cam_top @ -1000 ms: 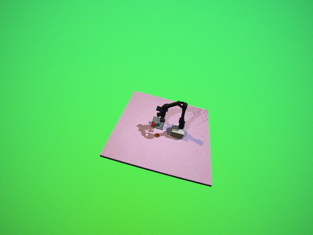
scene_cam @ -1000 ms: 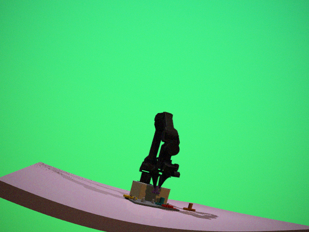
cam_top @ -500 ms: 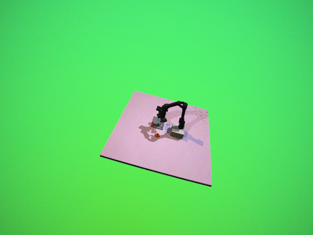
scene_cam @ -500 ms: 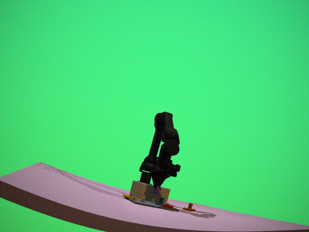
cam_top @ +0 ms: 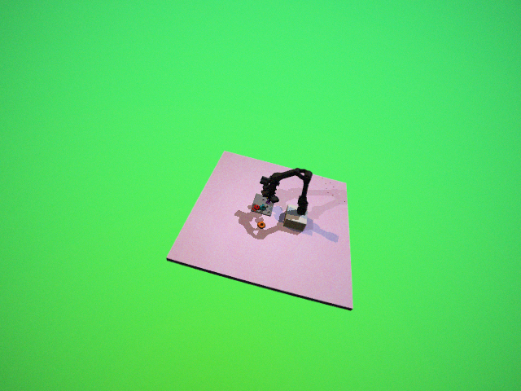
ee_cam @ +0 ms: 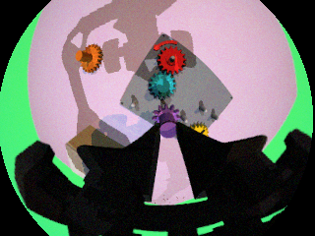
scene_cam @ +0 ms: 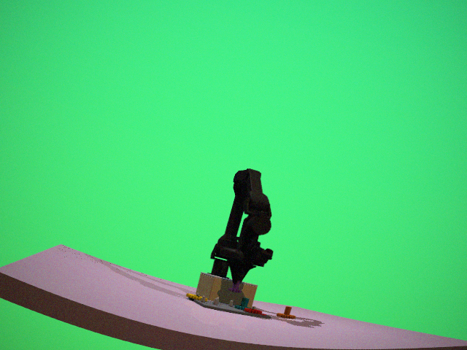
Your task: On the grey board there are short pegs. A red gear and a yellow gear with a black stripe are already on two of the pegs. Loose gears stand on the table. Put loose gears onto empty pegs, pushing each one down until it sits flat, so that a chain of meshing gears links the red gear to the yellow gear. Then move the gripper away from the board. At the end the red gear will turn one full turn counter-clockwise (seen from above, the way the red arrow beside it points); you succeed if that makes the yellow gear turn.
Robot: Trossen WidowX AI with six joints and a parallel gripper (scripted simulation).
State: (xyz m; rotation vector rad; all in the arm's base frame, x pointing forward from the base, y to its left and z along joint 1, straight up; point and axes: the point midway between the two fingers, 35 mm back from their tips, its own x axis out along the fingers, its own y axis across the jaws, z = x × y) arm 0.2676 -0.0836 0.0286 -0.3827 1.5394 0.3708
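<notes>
Now: the teal gear 40 mm ahead of my gripper tip, 20 mm to the left of it and 60 mm below it. Round my gripper tip: red gear (90 mm ahead, 30 mm to the left, 70 mm below); then purple gear (10 mm below); then grey board (30 mm ahead, 30 mm to the right, 80 mm below).
</notes>
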